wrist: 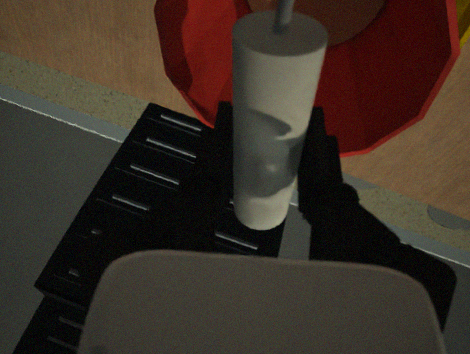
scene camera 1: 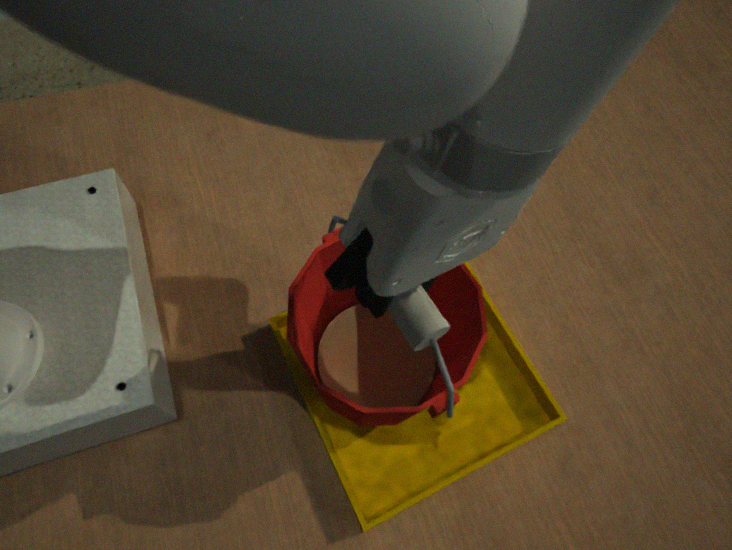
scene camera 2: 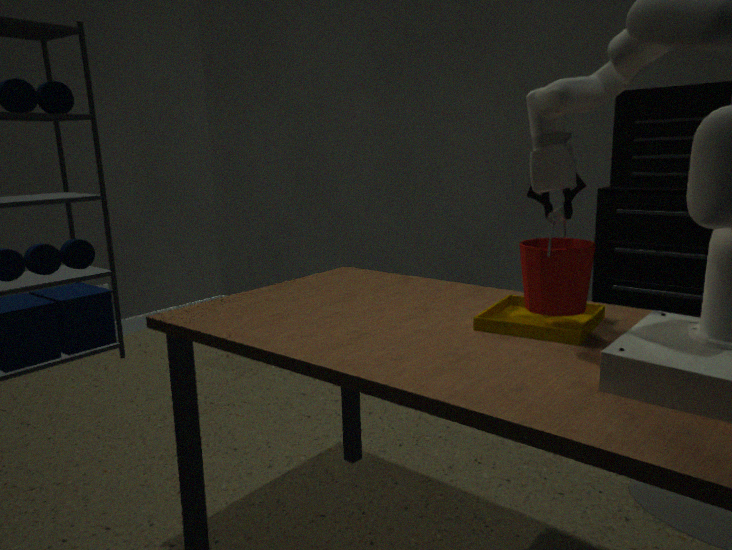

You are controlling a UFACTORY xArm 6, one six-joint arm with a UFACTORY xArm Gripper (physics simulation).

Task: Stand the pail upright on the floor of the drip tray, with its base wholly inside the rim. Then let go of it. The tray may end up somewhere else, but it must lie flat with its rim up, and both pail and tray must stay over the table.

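Frame: origin at the arm's base, x right, y ahead, z up, level; millimetres.
Seen in the pictures: gripper, between the fingertips: (wrist: 268, 125) (scene camera 1: 389, 290) (scene camera 2: 559, 220); arm's base, origin of its link: (scene camera 2: 728, 338).
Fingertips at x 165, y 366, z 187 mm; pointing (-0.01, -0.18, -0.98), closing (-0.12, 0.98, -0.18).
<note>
Offsets run from my fingertips to a thing's top centre. Level surfaces: height alone.
The red pail (scene camera 1: 304, 319) (scene camera 2: 556, 277) (wrist: 395, 100) is upright over the yellow drip tray {dy +44, dx +15, dz -233 mm} (scene camera 1: 408, 473) (scene camera 2: 526, 330) (wrist: 466, 22), towards one side of it. In scene camera 2 its base is at or just above the tray floor; whether they touch, and whether the base is wholly inside the rim, I cannot tell. The tray lies flat on the table, rim up. My gripper (scene camera 1: 402, 295) (scene camera 2: 558, 214) (wrist: 268, 125) is shut on the pale cylindrical grip {dy +2, dx -2, dz +28 mm} (scene camera 1: 420, 322) (wrist: 280, 80) of the pail's handle, above the pail's mouth. The handle stands up. My arm hides part of the pail and tray in scene camera 1.
The robot's pale base plate (scene camera 1: 82, 283) (scene camera 2: 645, 360) sits on the wooden table {dz -267 mm} (scene camera 1: 224, 189) (scene camera 2: 355, 331), beside the tray. Beyond the table stand a dark drawer cabinet (scene camera 2: 656, 233) (wrist: 165, 195) and, at the far left of scene camera 2, a shelf rack (scene camera 2: 98, 165).
</note>
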